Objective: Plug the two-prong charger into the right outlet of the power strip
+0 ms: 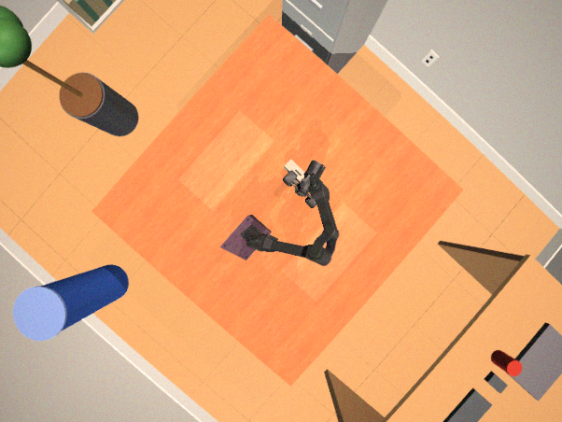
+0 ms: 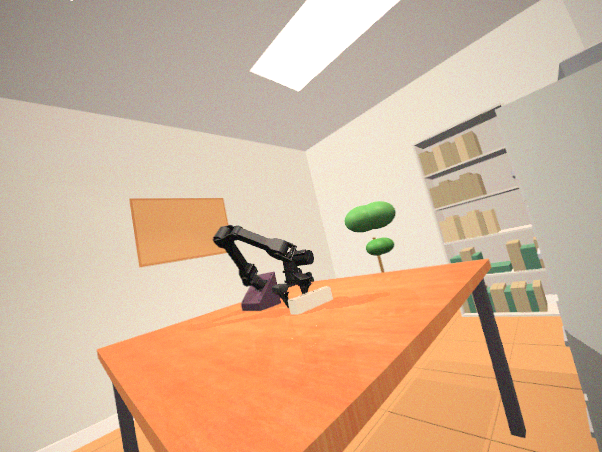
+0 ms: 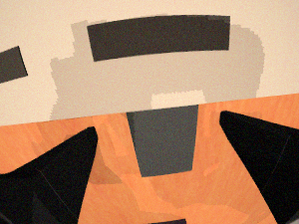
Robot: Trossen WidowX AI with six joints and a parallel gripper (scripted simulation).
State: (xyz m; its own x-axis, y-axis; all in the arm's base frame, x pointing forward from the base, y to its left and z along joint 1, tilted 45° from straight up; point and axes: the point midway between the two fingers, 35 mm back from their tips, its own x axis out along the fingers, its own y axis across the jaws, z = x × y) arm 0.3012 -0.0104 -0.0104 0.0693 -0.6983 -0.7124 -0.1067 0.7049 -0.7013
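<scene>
Now: the two-prong charger 20 mm ahead of my gripper tip and 10 mm above it.
</scene>
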